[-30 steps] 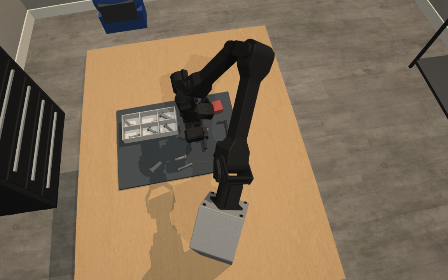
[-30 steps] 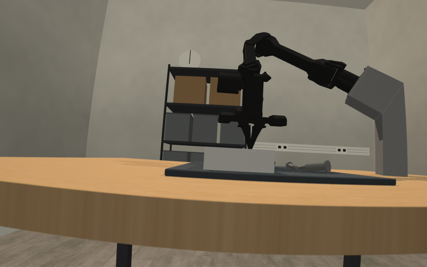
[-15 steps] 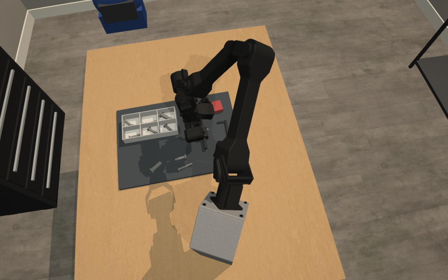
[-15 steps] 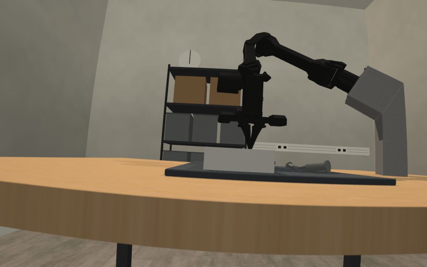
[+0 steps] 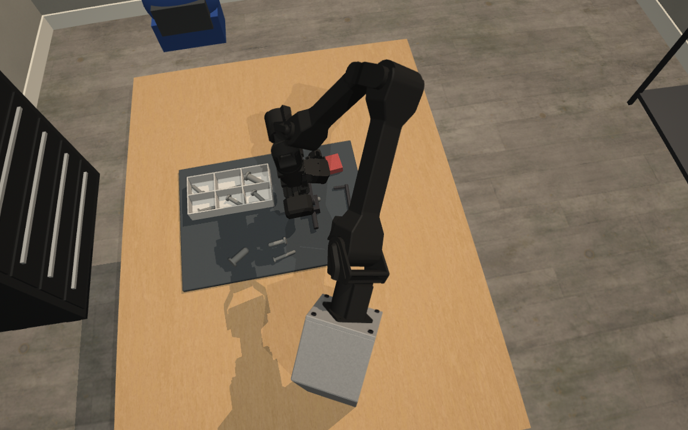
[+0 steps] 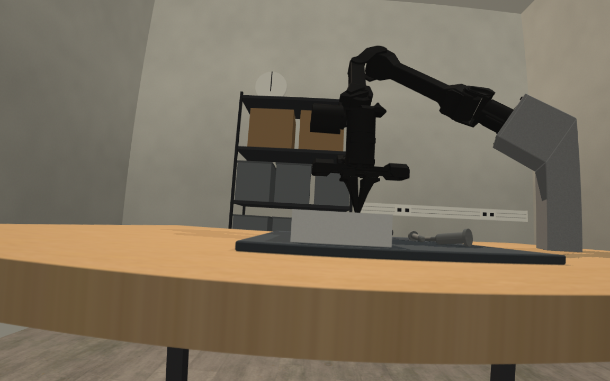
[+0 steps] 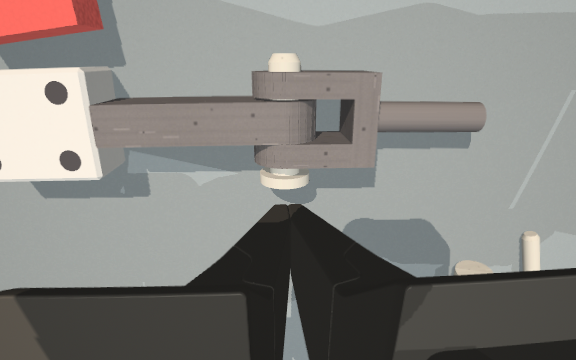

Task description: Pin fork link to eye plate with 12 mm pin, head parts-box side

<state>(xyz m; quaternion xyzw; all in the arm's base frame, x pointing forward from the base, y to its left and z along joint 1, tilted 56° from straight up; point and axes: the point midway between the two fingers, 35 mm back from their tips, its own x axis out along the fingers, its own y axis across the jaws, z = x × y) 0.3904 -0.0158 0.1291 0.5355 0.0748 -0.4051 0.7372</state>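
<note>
Right now the grey eye plate is 70 mm below my hand and 30 mm to the right of it. Also, from my hand: long strip (100 mm to the right, 80 mm below, 40 mm behind); then dark mat (80 mm below, 70 mm to the left, 30 mm ahead); then mount block (70 mm ahead, 60 mm to the right, 60 mm below).
</note>
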